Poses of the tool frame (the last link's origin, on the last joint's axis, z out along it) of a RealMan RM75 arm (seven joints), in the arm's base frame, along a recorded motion.
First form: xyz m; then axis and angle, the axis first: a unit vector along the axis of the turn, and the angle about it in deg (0 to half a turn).
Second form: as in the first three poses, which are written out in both.
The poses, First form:
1: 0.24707 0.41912 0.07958 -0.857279 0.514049 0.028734 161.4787
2: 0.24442 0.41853 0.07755 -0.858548 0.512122 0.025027 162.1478
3: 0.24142 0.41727 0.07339 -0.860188 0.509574 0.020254 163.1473
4: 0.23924 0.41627 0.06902 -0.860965 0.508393 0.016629 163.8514
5: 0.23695 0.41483 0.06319 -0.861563 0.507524 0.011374 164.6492
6: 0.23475 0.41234 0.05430 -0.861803 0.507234 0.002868 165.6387
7: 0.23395 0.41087 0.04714 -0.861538 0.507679 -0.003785 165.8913
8: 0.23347 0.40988 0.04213 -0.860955 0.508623 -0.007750 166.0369
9: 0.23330 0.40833 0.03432 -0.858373 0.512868 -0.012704 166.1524
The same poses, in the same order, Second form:
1: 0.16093 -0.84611 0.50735 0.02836 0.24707 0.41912 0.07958
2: 0.15516 -0.84815 0.50592 0.02472 0.24442 0.41853 0.07755
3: 0.14654 -0.85090 0.50407 0.02004 0.24142 0.41727 0.07339
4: 0.14046 -0.85243 0.50335 0.01646 0.23924 0.41627 0.06902
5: 0.13356 -0.85384 0.50298 0.01127 0.23695 0.41483 0.06319
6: 0.12500 -0.85504 0.50326 0.00285 0.23475 0.41234 0.05430
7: 0.12281 -0.85502 0.50384 -0.00376 0.23395 0.41087 0.04714
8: 0.12155 -0.85457 0.50485 -0.00769 0.23347 0.40988 0.04213
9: 0.12055 -0.85211 0.50913 -0.01261 0.23330 0.40833 0.03432
